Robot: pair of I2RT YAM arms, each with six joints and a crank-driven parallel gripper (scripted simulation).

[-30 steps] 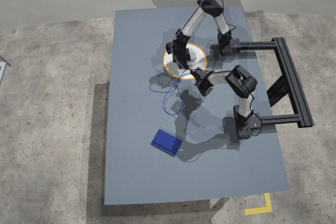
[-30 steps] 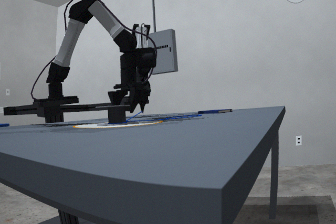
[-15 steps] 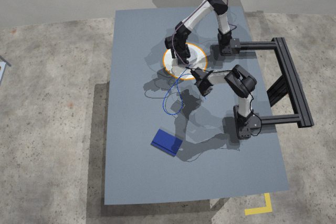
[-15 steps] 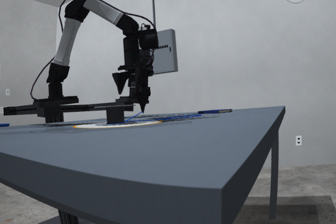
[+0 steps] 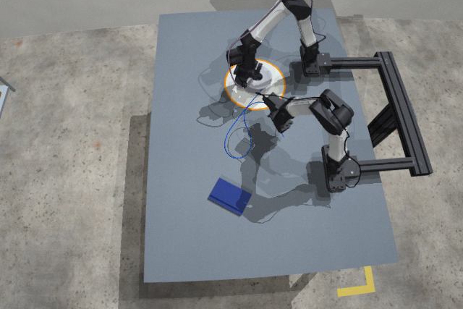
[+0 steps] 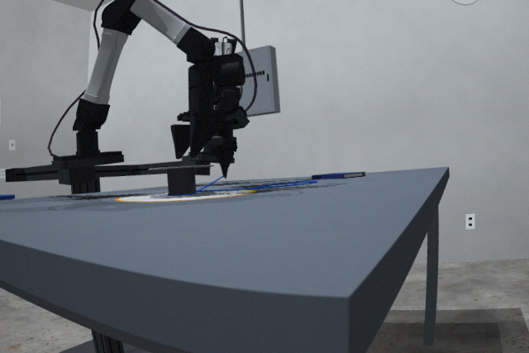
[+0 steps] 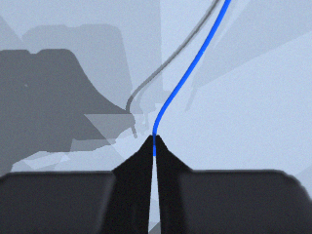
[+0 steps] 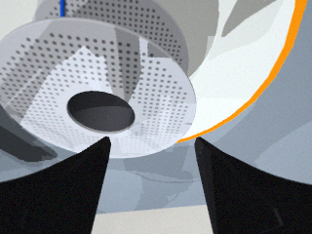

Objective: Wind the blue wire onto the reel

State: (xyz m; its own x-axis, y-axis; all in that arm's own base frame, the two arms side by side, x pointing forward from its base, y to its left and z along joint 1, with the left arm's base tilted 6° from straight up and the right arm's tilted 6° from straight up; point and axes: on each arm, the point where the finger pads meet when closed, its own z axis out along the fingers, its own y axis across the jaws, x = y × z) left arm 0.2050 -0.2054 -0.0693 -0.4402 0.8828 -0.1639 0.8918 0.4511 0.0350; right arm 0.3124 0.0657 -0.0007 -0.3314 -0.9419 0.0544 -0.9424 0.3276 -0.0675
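Observation:
Now: the perforated reel 40 mm behind my right hand, 20 mm to the left of it and 60 mm below it. From my right hand the other things lie so: orange painted ring 30 mm behind, 20 mm to the left, 90 mm below; then blue book 140 mm ahead, 610 mm to the left, 80 mm below.

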